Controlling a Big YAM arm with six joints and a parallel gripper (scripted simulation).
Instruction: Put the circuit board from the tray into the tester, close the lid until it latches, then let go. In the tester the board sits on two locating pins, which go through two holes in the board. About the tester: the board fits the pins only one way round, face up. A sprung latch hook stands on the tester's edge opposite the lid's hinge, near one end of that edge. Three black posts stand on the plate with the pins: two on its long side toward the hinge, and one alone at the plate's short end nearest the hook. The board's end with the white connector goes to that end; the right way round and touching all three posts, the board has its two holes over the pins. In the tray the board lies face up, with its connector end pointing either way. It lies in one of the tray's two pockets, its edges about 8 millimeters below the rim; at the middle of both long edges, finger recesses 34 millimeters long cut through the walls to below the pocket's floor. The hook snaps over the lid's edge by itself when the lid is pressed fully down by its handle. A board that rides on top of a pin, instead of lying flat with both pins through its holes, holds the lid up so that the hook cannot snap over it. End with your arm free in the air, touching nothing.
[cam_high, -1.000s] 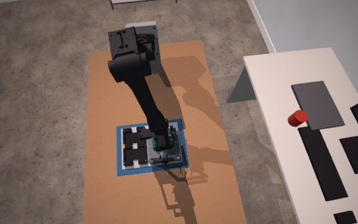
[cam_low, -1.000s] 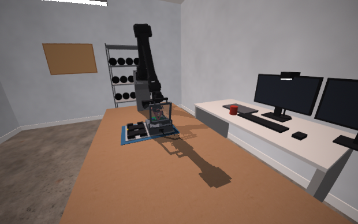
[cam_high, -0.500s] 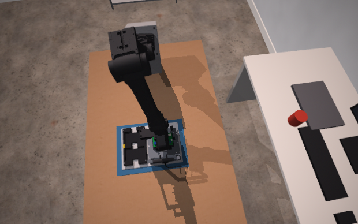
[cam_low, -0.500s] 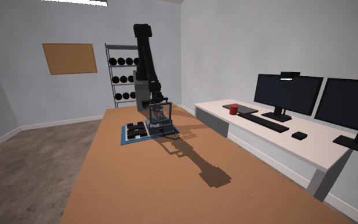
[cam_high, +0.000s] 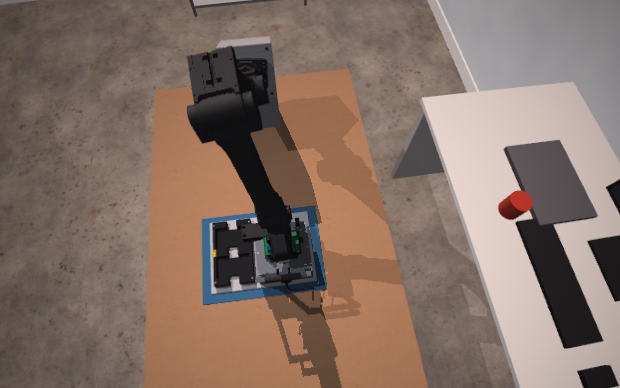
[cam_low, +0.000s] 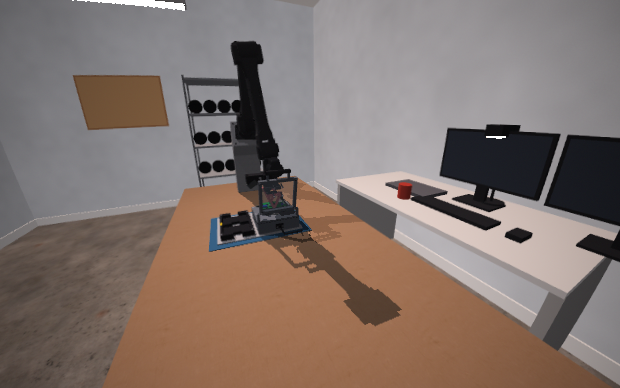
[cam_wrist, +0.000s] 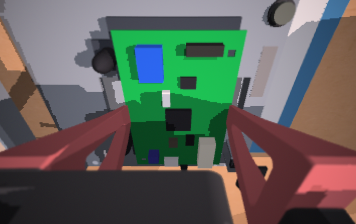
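My hand is right at the green circuit board. Round my hand: clear lid 13 cm ahead, 9 cm above, 2 cm to the left.
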